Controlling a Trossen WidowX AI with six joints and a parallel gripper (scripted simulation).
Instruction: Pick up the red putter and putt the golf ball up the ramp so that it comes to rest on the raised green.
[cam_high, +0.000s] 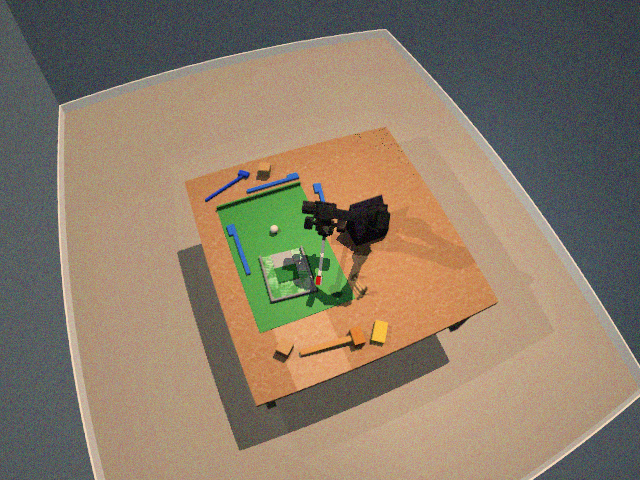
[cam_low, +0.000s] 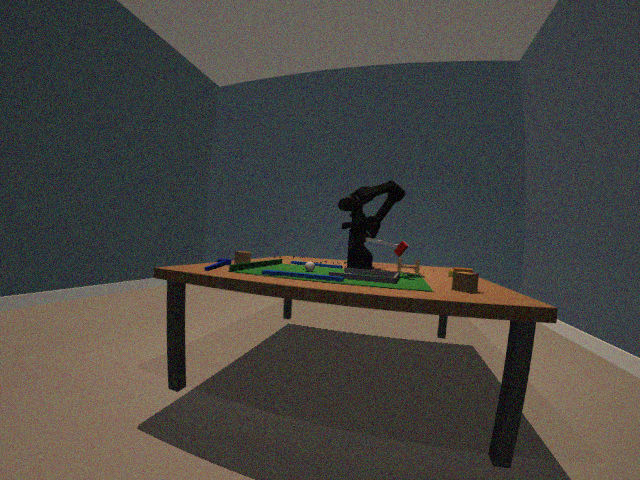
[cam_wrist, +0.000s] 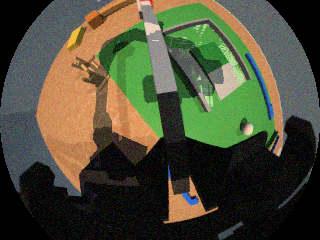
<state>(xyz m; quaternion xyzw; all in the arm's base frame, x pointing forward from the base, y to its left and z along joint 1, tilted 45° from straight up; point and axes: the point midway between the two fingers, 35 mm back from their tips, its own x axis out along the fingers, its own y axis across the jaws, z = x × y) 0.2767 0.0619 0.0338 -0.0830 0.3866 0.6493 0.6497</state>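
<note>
Right now the red putter is 4 cm ahead of my gripper tip, 11 cm to the left of it and 1 cm above it. Also, from my gripper tip: green mat (20 cm ahead, 4 cm to the right, 13 cm below); then white golf ball (21 cm ahead, 16 cm to the right, 11 cm below); then wooden rack (11 cm behind, 23 cm to the left, 10 cm below).
</note>
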